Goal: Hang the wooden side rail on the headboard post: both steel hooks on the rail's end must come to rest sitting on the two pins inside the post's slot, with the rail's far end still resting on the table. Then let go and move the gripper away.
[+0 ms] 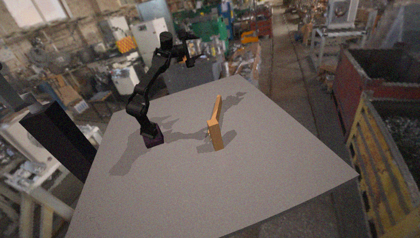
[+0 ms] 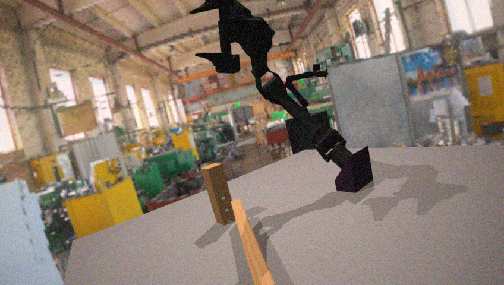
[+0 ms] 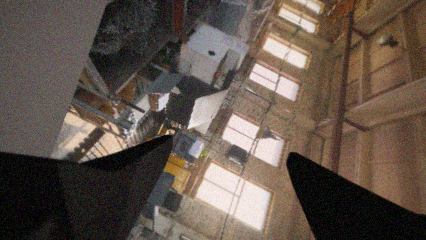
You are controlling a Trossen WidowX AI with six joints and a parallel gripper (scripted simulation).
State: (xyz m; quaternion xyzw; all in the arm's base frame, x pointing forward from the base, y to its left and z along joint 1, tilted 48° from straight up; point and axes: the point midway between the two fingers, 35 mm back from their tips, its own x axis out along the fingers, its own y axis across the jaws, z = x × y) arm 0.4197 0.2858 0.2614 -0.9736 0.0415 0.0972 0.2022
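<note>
Now: the wooden headboard post 90 mm behind my gripper tip, 240 mm to the right of it and 390 mm below it.
</note>
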